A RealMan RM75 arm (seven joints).
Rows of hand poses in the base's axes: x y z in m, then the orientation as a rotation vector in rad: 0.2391 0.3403 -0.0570 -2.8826 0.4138 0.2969; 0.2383 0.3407 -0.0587 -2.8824 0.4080 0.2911; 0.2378 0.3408 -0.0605 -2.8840 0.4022 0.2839; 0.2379 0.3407 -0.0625 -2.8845 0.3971 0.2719; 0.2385 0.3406 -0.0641 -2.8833 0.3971 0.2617; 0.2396 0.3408 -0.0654 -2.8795 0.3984 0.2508; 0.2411 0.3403 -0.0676 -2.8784 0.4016 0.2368; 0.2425 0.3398 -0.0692 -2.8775 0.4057 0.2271; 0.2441 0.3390 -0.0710 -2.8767 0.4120 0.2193; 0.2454 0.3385 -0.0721 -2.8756 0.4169 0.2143; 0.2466 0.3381 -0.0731 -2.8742 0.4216 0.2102; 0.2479 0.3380 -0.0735 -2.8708 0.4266 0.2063; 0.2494 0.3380 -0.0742 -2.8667 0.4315 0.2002; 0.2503 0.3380 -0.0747 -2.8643 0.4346 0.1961; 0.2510 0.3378 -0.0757 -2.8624 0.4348 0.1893; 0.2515 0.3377 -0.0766 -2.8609 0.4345 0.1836; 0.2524 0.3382 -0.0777 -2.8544 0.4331 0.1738; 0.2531 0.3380 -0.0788 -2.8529 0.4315 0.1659; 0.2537 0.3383 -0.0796 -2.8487 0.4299 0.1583; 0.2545 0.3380 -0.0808 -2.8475 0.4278 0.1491; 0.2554 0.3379 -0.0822 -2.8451 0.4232 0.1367; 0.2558 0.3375 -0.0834 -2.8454 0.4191 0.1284; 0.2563 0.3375 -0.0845 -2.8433 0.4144 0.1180
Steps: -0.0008 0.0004 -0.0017 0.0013 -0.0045 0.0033; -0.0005 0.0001 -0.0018 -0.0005 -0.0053 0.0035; 0.0001 -0.0001 -0.0020 0.0004 -0.0086 0.0024; 0.0006 -0.0001 -0.0016 0.0011 -0.0070 -0.0010; 0.0011 0.0002 -0.0013 0.0033 -0.0075 -0.0024; 0.0015 -0.0005 -0.0022 0.0003 -0.0093 -0.0035; 0.0014 -0.0005 -0.0016 -0.0001 -0.0063 -0.0037; 0.0016 -0.0008 -0.0018 -0.0005 -0.0048 -0.0049; 0.0013 -0.0005 -0.0011 0.0000 -0.0030 -0.0038; 0.0012 -0.0004 -0.0010 0.0004 -0.0024 -0.0037; 0.0013 -0.0001 -0.0004 0.0023 -0.0024 -0.0042; 0.0015 0.0000 -0.0007 0.0029 -0.0040 -0.0044; 0.0009 0.0000 -0.0005 0.0016 -0.0027 -0.0028; 0.0007 -0.0002 -0.0010 0.0015 -0.0048 -0.0010; 0.0005 -0.0001 -0.0009 0.0013 -0.0040 -0.0005; 0.0009 0.0005 -0.0011 0.0061 -0.0074 -0.0010; 0.0007 -0.0002 -0.0011 0.0014 -0.0057 0.0001; 0.0006 0.0003 -0.0008 0.0040 -0.0057 -0.0003; 0.0008 -0.0003 -0.0012 0.0010 -0.0066 0.0004; 0.0009 -0.0001 -0.0014 0.0024 -0.0092 0.0016; 0.0004 -0.0004 -0.0012 -0.0001 -0.0061 0.0020; 0.0005 0.0000 -0.0011 0.0022 -0.0078 0.0019
